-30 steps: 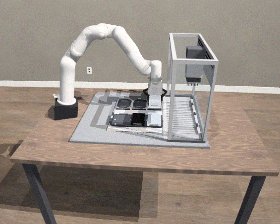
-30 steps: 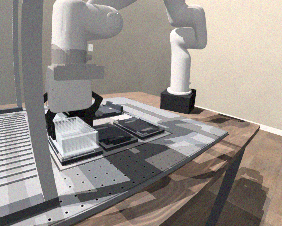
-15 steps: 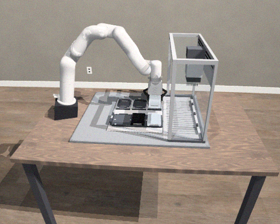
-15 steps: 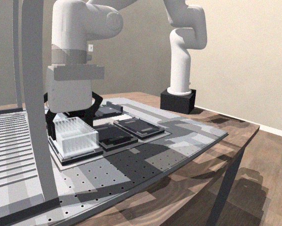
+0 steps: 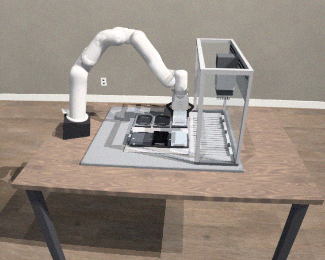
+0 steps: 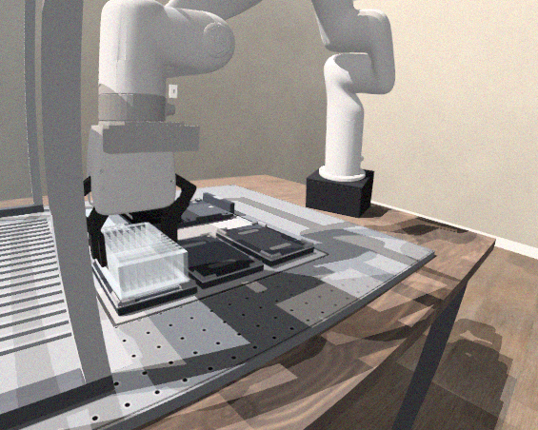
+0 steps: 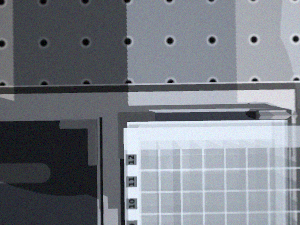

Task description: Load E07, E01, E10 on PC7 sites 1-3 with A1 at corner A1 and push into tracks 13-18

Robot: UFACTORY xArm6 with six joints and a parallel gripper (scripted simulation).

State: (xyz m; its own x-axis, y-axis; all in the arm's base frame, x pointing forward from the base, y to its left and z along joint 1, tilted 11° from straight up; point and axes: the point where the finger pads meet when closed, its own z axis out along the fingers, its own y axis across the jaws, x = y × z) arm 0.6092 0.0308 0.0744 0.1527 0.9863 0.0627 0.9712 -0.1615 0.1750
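Right now my hand is 140 mm past the dark carrier PC7, 200 mm to the left of it and 30 mm above it. From my hand the other things lie so: nest S2: 110 mm behind, 10 mm to the left, 40 mm below; deep-well block E07: 10 mm below; corner mark: 160 mm behind, 40 mm to the right, 30 mm below.
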